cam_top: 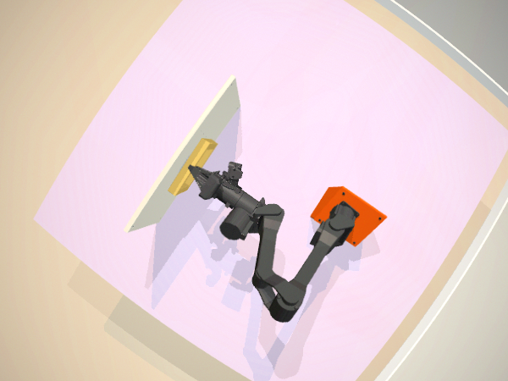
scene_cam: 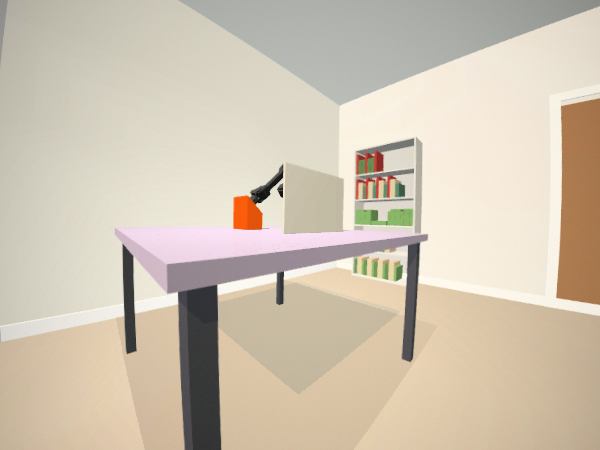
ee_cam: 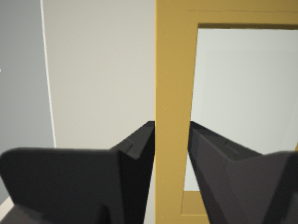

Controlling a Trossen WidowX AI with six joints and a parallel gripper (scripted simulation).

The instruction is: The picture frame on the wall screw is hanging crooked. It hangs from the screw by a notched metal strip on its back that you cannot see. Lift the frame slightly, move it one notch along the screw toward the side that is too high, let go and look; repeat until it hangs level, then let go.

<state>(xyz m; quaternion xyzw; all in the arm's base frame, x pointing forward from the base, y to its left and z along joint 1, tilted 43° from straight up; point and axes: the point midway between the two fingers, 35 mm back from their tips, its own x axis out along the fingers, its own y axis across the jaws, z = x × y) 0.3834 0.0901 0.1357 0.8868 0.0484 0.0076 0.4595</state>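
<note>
Right now my gripper tip is 10 mm short of the picture frame and 50 mm above it. Also, from my gripper tip: wall panel 20 mm ahead, 10 mm to the right, 70 mm below.
</note>
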